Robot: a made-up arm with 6 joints.
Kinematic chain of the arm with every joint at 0, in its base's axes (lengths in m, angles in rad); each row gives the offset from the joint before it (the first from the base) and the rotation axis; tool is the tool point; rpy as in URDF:
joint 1: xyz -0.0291 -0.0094 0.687 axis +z
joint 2: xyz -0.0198 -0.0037 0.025 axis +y
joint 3: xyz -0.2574 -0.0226 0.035 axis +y
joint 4: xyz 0.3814 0.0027 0.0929 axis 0.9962 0 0.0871
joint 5: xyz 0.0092 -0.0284 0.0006 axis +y
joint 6: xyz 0.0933 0.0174 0.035 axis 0.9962 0 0.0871
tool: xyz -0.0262 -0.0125 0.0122 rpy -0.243 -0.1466 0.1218
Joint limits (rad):
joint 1: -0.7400..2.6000
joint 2: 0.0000..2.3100
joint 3: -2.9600..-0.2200
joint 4: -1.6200..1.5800
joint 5: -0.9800..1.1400
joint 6: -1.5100..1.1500
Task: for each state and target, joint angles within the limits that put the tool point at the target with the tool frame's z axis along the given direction. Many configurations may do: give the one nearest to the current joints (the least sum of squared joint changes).
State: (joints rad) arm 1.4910 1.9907 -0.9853 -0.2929 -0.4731 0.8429
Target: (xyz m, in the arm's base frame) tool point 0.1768 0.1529 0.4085 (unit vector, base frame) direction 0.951 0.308 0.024
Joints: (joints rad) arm 0.8611 2.3070 -0.6369 -0.1427 0.0669 0.9176
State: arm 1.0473 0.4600 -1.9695 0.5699 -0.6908 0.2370
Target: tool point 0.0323 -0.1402 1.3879 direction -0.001 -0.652 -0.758
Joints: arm 1.4368 1.2456 -2.5575 0.4052 -0.9563 0.1027
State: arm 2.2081 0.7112 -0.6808 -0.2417 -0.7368 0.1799
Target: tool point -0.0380 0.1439 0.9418 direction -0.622 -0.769 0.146
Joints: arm 1.3831 0.3023 -0.2200 -1.1138 -0.9758 0.1525
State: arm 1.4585 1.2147 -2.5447 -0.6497 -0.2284 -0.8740
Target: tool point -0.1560 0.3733 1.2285 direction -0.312 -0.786 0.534
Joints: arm 1.9720 1.5764 -1.8003 -0.1434 -0.3901 -0.2887
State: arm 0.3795 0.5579 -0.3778 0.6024 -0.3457 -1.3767
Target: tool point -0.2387 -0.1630 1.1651 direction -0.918 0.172 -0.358
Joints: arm 0.3360 0.0000 -1.1081 0.4969 -0.9731 -0.5622
